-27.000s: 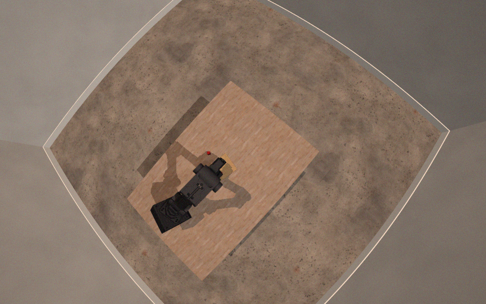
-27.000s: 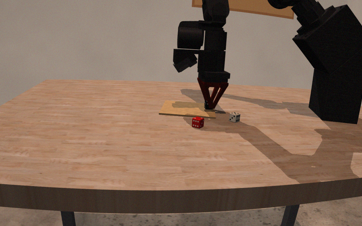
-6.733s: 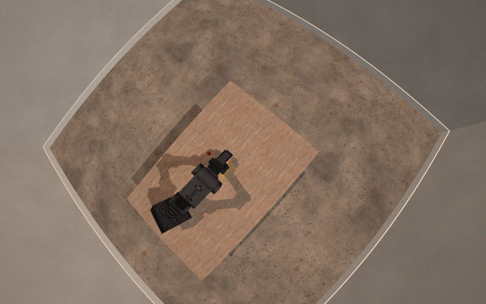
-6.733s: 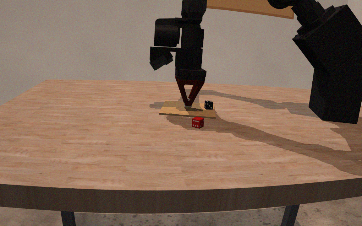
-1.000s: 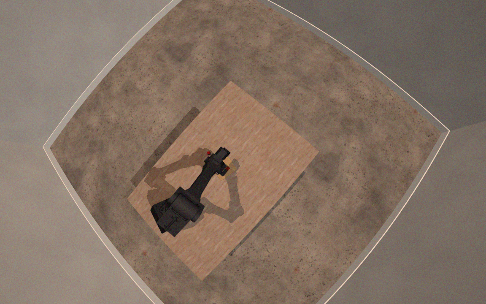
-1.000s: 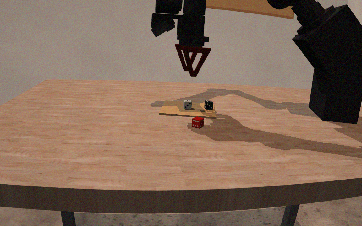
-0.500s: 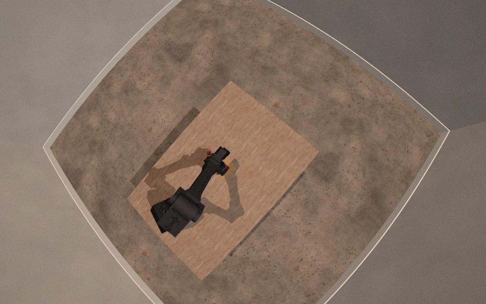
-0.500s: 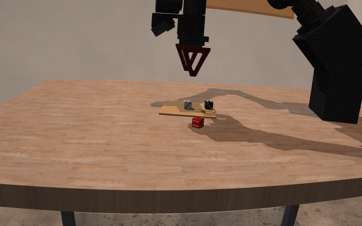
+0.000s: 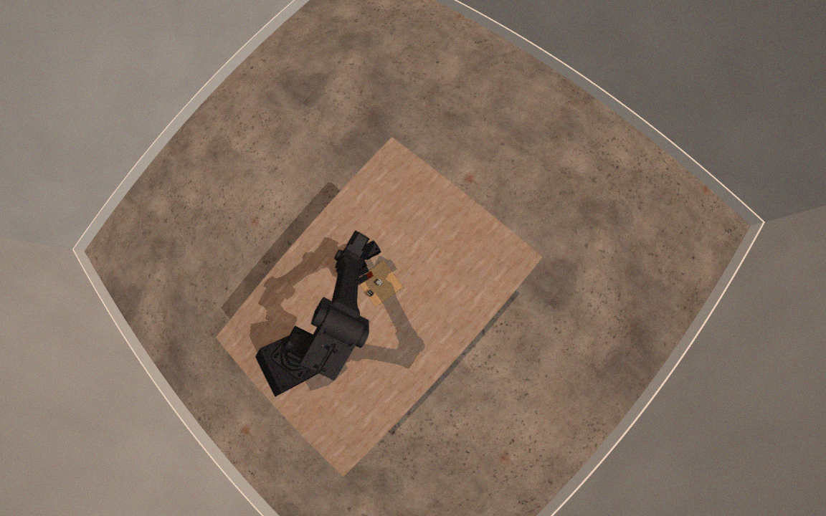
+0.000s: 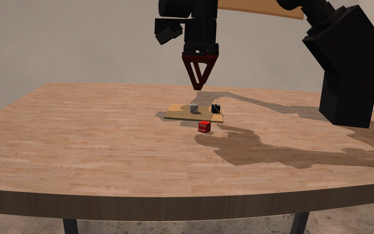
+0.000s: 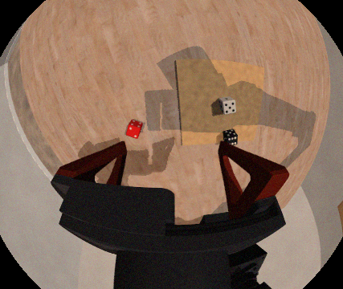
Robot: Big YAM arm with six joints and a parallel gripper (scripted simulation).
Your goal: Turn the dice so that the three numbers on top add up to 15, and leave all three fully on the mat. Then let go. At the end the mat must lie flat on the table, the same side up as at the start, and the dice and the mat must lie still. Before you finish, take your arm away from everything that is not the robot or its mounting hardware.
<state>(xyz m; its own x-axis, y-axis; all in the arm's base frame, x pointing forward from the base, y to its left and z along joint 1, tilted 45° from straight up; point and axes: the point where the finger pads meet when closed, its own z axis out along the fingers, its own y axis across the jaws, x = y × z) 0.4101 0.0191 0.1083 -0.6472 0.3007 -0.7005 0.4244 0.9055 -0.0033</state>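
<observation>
My gripper is now 80 mm above the red die, 60 mm to the right of it and 10 mm short of it. Also, from my hand: tan mat (90 mm below, 80 mm to the right, 30 mm behind); black die (80 mm below, 80 mm behind, 60 mm to the right); white die (80 mm to the right, 80 mm below, 30 mm behind).
</observation>
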